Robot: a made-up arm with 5 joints.
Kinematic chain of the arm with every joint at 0, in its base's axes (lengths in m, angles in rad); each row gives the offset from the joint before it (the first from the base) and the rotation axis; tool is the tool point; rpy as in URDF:
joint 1: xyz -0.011 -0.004 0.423 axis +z
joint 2: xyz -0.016 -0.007 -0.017 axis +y
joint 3: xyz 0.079 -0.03 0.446 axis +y
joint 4: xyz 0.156 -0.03 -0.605 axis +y
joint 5: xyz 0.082 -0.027 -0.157 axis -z
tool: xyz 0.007 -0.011 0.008 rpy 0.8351 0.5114 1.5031
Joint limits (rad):
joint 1: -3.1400..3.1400
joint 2: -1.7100..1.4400
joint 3: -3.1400..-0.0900
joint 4: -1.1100..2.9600
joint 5: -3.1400..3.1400
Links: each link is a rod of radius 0.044 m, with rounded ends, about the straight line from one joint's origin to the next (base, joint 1, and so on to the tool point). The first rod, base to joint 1, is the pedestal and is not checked.
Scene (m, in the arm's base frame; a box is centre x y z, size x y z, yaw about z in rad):
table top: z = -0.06
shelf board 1: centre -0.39 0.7 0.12 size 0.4 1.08 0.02 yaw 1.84
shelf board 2: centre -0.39 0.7 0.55 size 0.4 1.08 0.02 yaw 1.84
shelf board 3: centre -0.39 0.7 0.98 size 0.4 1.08 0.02 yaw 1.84
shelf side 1: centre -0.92 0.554 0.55 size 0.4 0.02 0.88 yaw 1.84
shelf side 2: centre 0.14 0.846 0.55 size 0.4 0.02 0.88 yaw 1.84
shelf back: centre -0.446 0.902 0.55 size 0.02 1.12 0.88 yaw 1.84
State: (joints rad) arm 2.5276 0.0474 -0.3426 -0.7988 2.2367
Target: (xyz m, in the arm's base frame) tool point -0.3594 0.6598 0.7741
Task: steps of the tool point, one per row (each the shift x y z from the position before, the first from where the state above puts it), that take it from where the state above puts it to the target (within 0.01 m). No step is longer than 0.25 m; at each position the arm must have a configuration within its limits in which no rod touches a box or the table.
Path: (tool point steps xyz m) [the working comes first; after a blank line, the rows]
Joints at the target: 2.1782 -0.1002 -0.9177 -0.7851 2.2295
Straight joint move there: touches shelf board 2.

1: 0.0071 -0.0733 0.0451
2: 0.0222 -0.0685 0.0346
3: 0.0191 0.0907 0.1853
4: 0.0919 0.0423 0.2018
5: -0.0466 0.1256 0.0179
6: -0.0269 0.1409 -0.0178

